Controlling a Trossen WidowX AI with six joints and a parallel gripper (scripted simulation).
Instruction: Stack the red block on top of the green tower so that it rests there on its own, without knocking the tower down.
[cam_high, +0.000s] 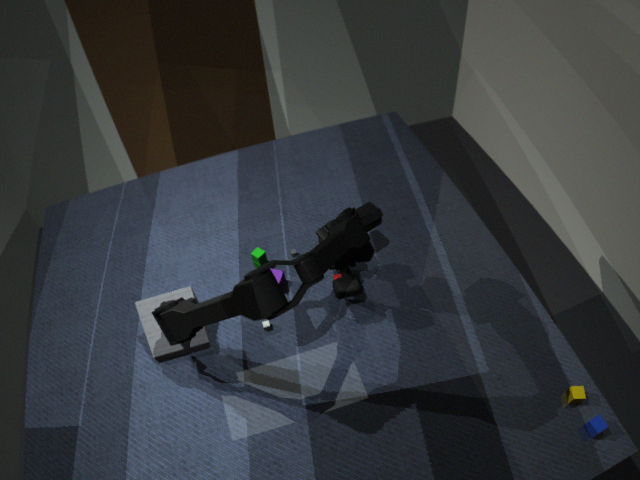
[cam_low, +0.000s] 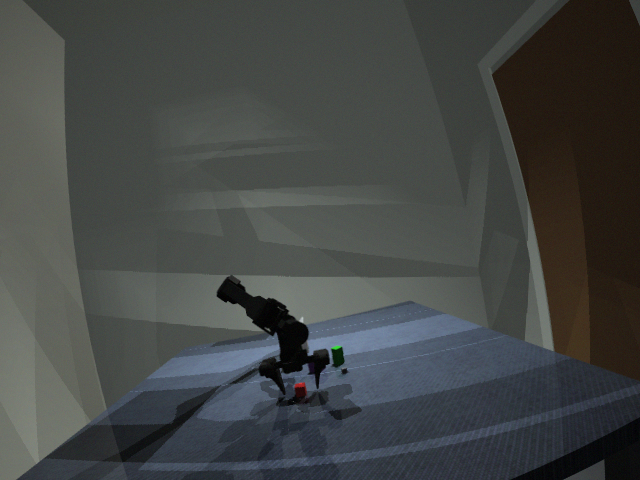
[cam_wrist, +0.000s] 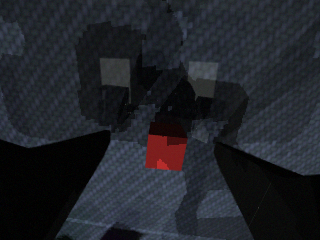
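My gripper tip is now 1 cm below the red block. Round my gripper tip: small grey cube: 6 cm behind, 14 cm to the left; then purple block: 14 cm behind, 8 cm to the left, 1 cm above; then small white cube: 21 cm behind, 3 cm to the right.
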